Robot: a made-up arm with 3 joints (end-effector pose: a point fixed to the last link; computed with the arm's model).
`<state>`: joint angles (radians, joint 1 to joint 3).
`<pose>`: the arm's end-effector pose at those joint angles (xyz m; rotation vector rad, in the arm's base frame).
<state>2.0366 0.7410 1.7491</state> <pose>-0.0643 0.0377 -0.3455 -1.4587 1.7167 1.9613</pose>
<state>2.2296 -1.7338 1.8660</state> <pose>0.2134 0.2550 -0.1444 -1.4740 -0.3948 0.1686</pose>
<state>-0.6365 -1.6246 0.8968</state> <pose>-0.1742 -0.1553 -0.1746 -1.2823 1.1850 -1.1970</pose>
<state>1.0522 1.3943 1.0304</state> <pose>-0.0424 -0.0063 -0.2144 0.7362 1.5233 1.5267</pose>
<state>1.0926 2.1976 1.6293</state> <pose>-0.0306 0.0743 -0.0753 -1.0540 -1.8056 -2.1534</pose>
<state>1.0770 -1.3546 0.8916</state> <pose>0.1765 -0.1502 -0.2095 -1.4416 -0.0034 0.2819</pose>
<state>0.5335 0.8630 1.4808</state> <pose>0.0149 0.0456 -0.3040 0.3196 1.5768 1.0526</pose>
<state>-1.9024 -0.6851 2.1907</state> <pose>-0.2928 0.0131 -0.4015 1.8528 1.9122 -1.6400</pose>
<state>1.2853 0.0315 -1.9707</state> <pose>0.0408 -0.1801 -0.6253 1.2521 -1.6365 0.7927</pose>
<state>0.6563 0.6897 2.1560</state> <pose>0.0208 0.1082 -0.4020 -0.3036 2.1926 1.1152</pose>
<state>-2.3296 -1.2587 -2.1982</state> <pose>-0.2991 0.4575 -0.3210 -1.7593 -0.0887 -0.2990</pose>
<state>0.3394 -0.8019 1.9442</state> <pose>0.1630 -0.2352 -0.3509 -0.8118 1.6752 -0.5411</pose>
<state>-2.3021 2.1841 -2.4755</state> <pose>0.2611 -0.1261 0.0743 0.6211 0.9837 1.0659</pose>
